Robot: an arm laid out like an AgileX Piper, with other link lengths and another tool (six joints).
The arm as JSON. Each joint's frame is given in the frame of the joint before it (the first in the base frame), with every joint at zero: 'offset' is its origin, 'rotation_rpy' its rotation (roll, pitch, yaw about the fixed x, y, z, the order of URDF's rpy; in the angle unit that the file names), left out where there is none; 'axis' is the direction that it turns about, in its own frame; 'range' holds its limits. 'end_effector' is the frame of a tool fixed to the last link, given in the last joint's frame.
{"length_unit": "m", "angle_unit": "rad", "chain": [
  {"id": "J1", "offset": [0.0, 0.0, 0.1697], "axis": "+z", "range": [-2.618, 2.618]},
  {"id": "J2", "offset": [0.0, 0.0, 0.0], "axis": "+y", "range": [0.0, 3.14]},
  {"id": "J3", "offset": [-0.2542, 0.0, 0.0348], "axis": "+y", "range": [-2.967, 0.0]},
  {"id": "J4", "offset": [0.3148, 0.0, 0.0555], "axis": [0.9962, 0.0, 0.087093], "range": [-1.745, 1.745]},
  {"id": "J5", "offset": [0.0, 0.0, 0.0], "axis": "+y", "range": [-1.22, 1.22]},
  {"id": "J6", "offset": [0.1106, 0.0, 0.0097], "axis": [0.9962, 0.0, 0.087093], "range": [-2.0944, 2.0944]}
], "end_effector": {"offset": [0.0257, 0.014, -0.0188], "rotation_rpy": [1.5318, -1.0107, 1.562]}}
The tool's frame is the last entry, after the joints.
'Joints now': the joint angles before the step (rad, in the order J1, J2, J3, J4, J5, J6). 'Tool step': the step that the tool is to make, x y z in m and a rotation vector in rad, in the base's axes. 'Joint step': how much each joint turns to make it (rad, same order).
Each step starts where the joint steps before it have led.
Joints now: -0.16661 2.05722 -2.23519 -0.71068 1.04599 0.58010
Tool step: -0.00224 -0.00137 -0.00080 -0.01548 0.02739 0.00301
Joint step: -0.00049 0.00001 -0.00008 -0.00536 0.01292 -0.02592
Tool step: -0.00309 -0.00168 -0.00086 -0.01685 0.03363 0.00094
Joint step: -0.00058 -0.00024 -0.00031 -0.00683 0.01844 -0.02950
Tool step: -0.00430 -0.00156 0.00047 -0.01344 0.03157 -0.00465
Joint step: -0.00047 -0.00318 -0.00035 -0.00739 0.02365 -0.02502
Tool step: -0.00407 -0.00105 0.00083 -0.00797 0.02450 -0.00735
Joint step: -0.00013 -0.00382 -0.00017 -0.00597 0.02243 -0.01690
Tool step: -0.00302 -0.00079 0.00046 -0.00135 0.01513 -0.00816
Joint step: -0.00072 -0.00283 -0.00005 -0.00232 0.01712 -0.00806
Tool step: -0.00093 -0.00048 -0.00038 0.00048 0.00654 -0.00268
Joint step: -0.00084 -0.00014 0.00003 0.00039 0.00598 -0.00361
